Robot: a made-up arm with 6 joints.
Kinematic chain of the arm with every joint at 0, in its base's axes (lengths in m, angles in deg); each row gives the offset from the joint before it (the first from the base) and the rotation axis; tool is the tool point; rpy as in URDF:
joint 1: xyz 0 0 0.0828 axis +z
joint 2: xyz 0 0 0 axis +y
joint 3: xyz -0.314 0 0.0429 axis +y
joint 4: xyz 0.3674 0 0.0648 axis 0.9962 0 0.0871
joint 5: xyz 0 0 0 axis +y
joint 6: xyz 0.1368 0 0.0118 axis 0.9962 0 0.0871
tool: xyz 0 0 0 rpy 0 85 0
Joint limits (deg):
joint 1: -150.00..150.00
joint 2: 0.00..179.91
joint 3: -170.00..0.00
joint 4: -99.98..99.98
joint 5: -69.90..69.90
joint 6: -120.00..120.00
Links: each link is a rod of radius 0.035 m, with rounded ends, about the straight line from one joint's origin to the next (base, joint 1, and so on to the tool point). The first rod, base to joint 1, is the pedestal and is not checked.
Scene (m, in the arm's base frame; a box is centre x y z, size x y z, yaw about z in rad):
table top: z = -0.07
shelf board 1: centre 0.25 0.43 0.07 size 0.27 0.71 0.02 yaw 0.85
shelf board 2: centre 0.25 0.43 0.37 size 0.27 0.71 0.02 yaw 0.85
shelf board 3: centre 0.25 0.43 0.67 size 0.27 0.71 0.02 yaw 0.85
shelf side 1: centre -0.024 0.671 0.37 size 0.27 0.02 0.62 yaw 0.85
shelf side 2: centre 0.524 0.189 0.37 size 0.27 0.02 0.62 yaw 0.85
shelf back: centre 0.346 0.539 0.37 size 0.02 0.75 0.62 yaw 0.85
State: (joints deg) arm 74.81 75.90 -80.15 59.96 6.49 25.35
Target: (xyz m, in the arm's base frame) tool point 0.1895 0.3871 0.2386
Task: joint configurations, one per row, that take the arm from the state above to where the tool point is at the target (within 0.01 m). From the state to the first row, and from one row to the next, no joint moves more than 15 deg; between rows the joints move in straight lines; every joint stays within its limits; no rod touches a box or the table.
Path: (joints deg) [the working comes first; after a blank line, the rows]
Joints at the target: 61.40 72.75 -47.40 58.25 9.25 25.35
Straight joint move there: touches shelf board 2.

1: 79.96 63.61 -71.14 59.51 11.48 25.35
2: 85.11 51.32 -62.13 59.06 16.46 25.35
3: 78.10 45.43 -48.92 57.55 19.22 25.35
4: 71.10 39.53 -35.72 56.04 21.98 25.35
5: 64.10 33.64 -22.51 54.53 24.74 25.35
6: 63.20 46.67 -30.81 55.77 19.58 25.35
7: 62.30 59.71 -39.10 57.01 14.41 25.35
8: 61.40 72.75 -47.40 58.25 9.25 25.35

